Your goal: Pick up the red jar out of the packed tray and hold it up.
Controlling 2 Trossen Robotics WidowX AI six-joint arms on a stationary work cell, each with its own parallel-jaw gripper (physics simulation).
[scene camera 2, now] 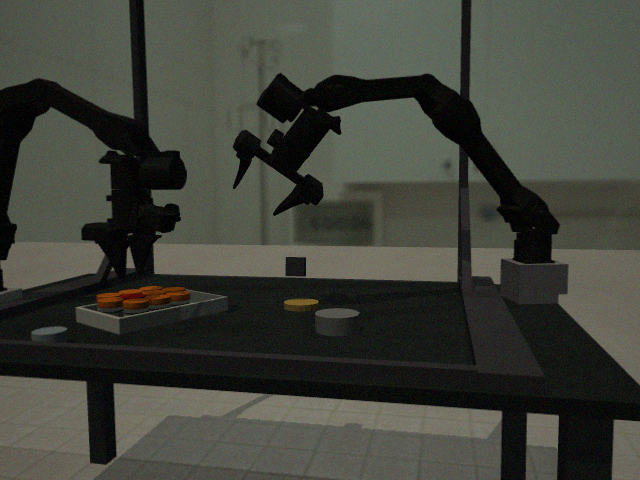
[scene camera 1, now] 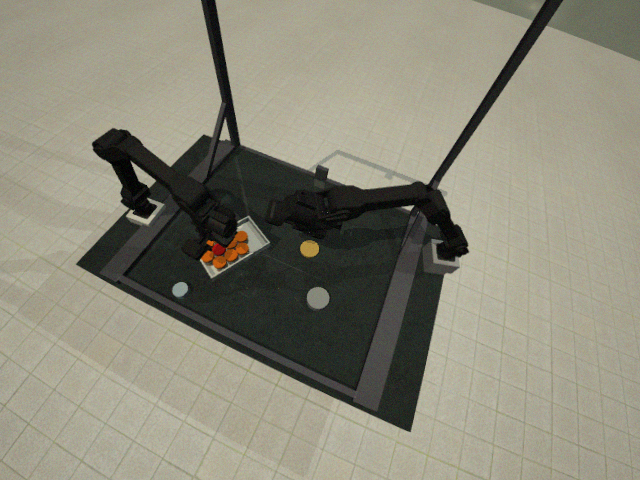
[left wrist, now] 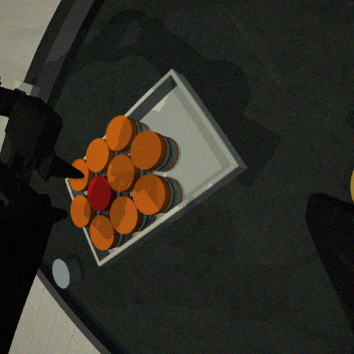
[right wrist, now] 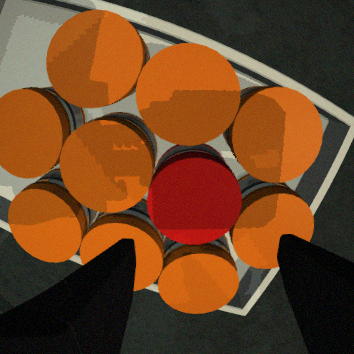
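Pixels of known places: left gripper, fingertip midpoint: (scene camera 2: 253, 201) (scene camera 1: 283, 221) (left wrist: 181, 207); right gripper, fingertip midpoint: (scene camera 2: 131, 275) (scene camera 1: 215, 244) (left wrist: 73, 193) (right wrist: 208, 249); left arm's base, origin of the base link: (scene camera 2: 533, 261) (scene camera 1: 445, 252); right arm's base, origin of the base link: (scene camera 1: 145, 210).
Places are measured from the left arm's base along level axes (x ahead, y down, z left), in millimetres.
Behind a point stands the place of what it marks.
The red jar (scene camera 1: 218, 249) @[x 801, y 35, z 117 mm] (scene camera 2: 132, 296) @[x 800, y 35, z 120 mm] (left wrist: 99, 193) @[x 797, y 35, z 114 mm] (right wrist: 196, 197) @[x 798, y 35, z 116 mm] stands upright among several orange-lidded jars in the white tray (scene camera 1: 256, 235) @[x 697, y 77, z 14 mm] (scene camera 2: 170, 316) @[x 728, y 68, z 145 mm] (left wrist: 200, 140) @[x 696, y 77, z 27 mm] (right wrist: 30, 40) @[x 686, y 77, z 54 mm]. My right gripper (scene camera 2: 131, 274) @[x 802, y -3, z 117 mm] (left wrist: 73, 193) @[x 802, y -3, z 117 mm] (right wrist: 208, 249) @[x 802, y -3, z 117 mm] is partly open and empty, pointing down with its fingertips a little above the jar lids. In the right wrist view, the red lid lies just beyond the gap between the fingertips, and the fingers cover parts of two orange lids. My left gripper (scene camera 2: 254, 200) @[x 580, y -134, z 71 mm] (left wrist: 181, 207) @[x 580, y -134, z 71 mm] is wide open and empty, high above the table right of the tray.
A pale blue disc (scene camera 1: 179, 289) @[x 888, y 57, z 272 mm] (scene camera 2: 49, 333) @[x 879, y 57, z 289 mm] (left wrist: 62, 273) @[x 880, y 57, z 268 mm] lies near the table's front left edge. A yellow disc (scene camera 1: 309, 248) @[x 492, y 69, z 37 mm] (scene camera 2: 301, 304) @[x 492, y 69, z 62 mm] and a grey round block (scene camera 1: 317, 298) @[x 438, y 51, z 226 mm] (scene camera 2: 336, 322) @[x 440, y 58, z 260 mm] are right of the tray. Orange jars touch or nearly touch the red jar.
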